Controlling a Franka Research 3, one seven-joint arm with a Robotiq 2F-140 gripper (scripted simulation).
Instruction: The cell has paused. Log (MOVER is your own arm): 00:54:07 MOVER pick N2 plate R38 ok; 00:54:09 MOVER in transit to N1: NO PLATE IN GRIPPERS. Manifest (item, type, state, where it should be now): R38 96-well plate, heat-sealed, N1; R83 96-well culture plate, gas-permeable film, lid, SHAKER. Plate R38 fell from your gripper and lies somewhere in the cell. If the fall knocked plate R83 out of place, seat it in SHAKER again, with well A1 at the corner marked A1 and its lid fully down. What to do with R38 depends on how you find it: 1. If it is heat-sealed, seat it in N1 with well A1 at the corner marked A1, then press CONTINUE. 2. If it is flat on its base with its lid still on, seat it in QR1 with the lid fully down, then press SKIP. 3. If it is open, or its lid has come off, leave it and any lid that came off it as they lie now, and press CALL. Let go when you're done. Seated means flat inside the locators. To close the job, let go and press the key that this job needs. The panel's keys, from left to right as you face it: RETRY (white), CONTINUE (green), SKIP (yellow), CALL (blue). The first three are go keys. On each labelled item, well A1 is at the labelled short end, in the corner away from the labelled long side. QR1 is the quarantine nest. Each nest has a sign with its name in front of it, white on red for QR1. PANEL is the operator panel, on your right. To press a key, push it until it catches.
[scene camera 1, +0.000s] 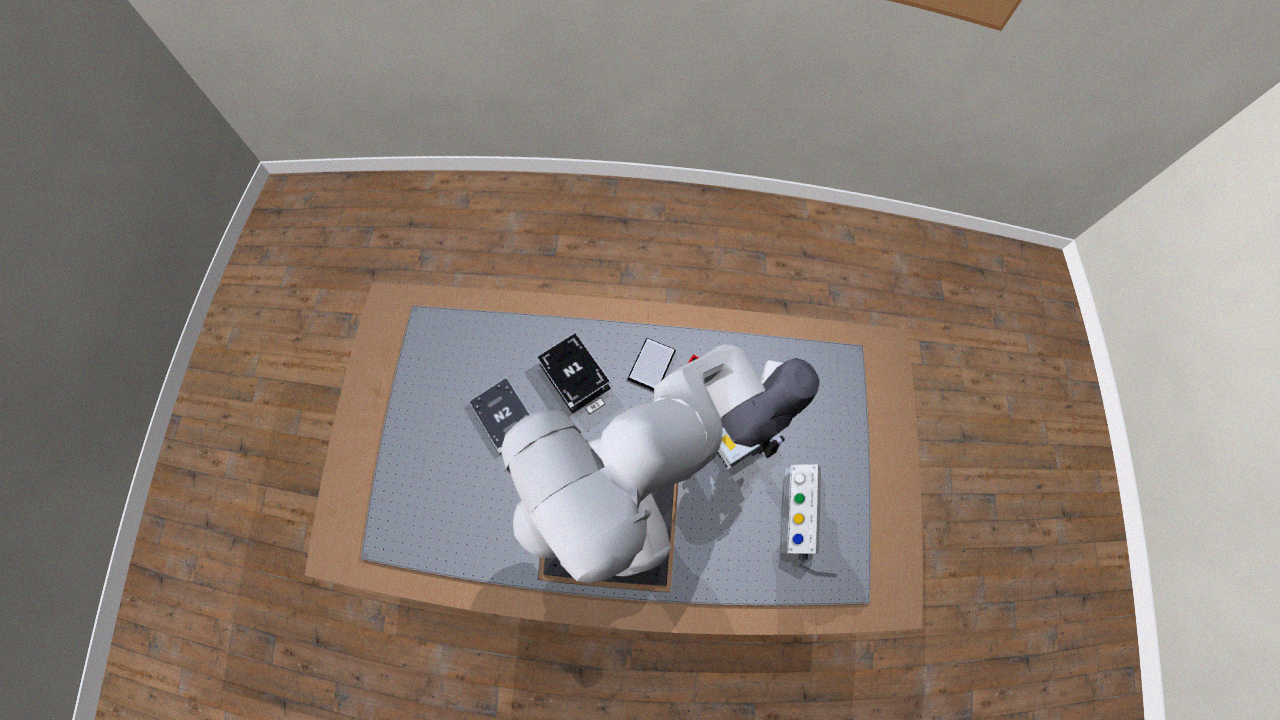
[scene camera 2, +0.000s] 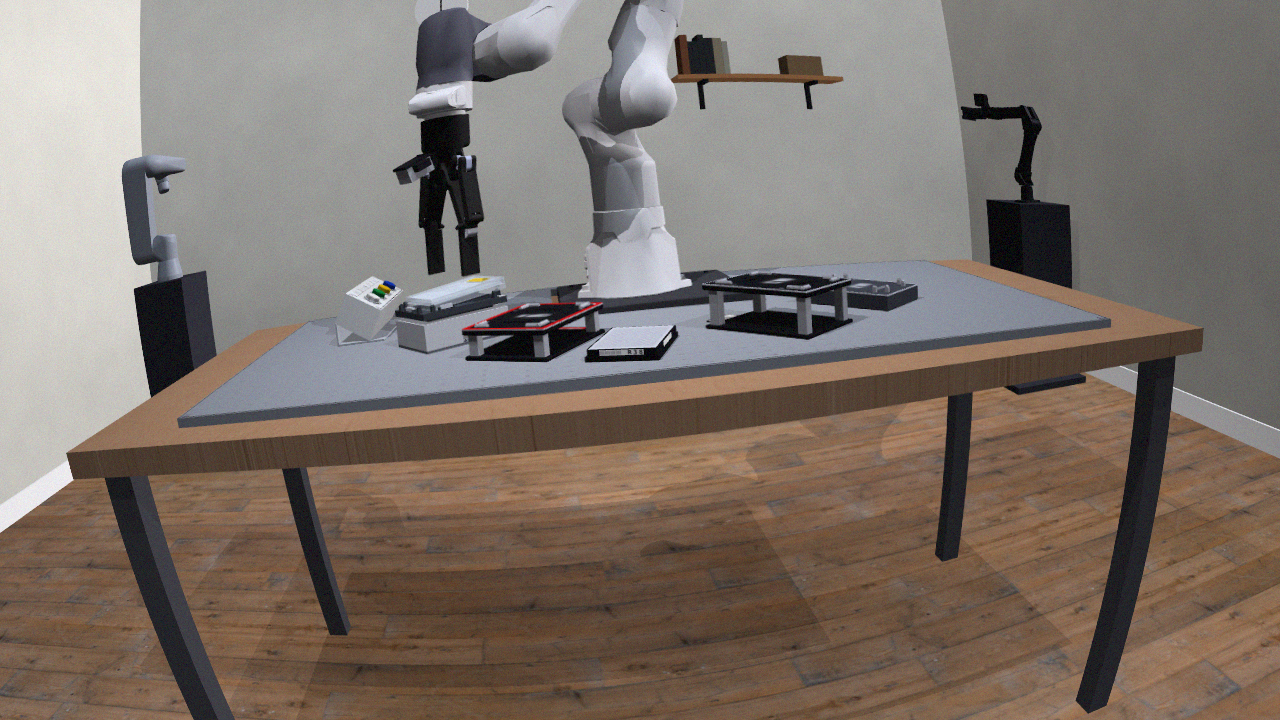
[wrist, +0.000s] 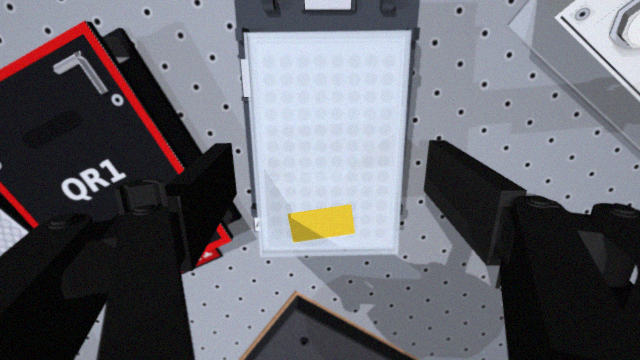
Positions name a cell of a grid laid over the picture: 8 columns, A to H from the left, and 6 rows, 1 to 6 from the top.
Scene:
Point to a plate R38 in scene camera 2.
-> E3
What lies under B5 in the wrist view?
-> The gripper.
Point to a key panel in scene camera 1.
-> F5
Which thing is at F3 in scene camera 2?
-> An N1 nest.

